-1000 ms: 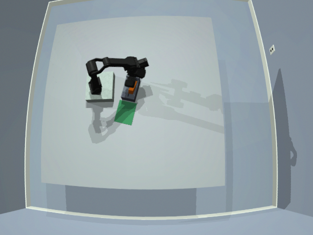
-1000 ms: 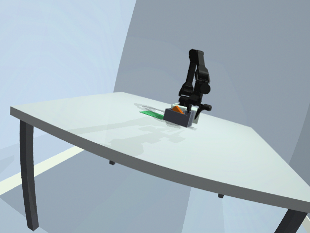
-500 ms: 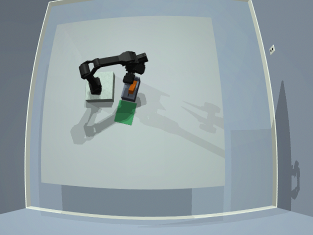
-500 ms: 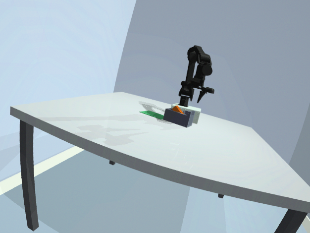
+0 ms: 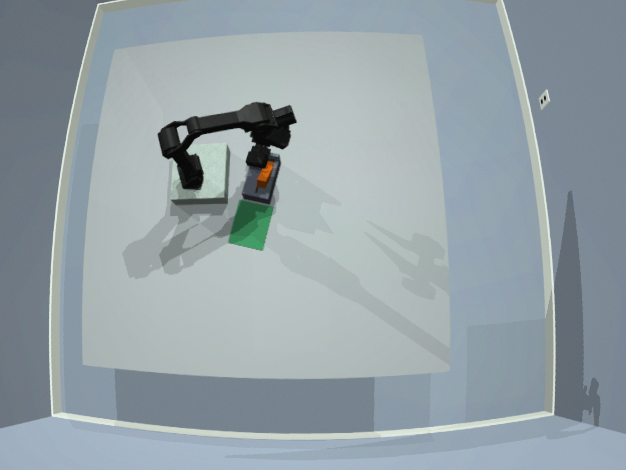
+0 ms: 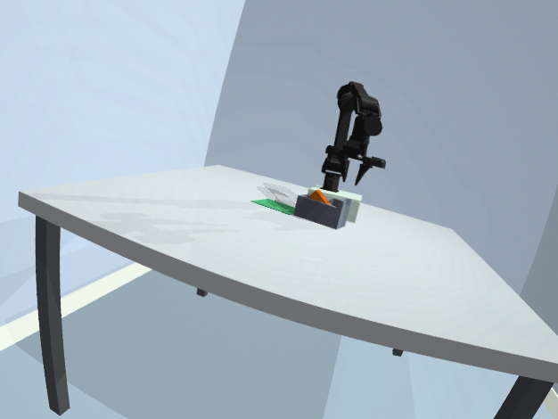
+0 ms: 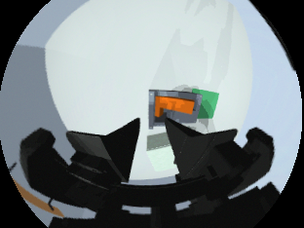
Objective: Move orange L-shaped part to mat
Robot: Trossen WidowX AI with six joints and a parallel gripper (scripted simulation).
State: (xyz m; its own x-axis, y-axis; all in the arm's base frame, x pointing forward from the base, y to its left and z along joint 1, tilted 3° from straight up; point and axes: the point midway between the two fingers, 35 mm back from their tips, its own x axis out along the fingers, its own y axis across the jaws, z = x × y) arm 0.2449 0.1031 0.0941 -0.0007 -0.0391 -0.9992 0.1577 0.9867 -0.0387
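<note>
Right now the orange L-shaped part is 100 mm below my gripper tip, 40 mm to the right of it and 20 mm behind it. From my gripper tip the other things lie so: green mat: 220 mm to the right, 160 mm below, 40 mm behind.
</note>
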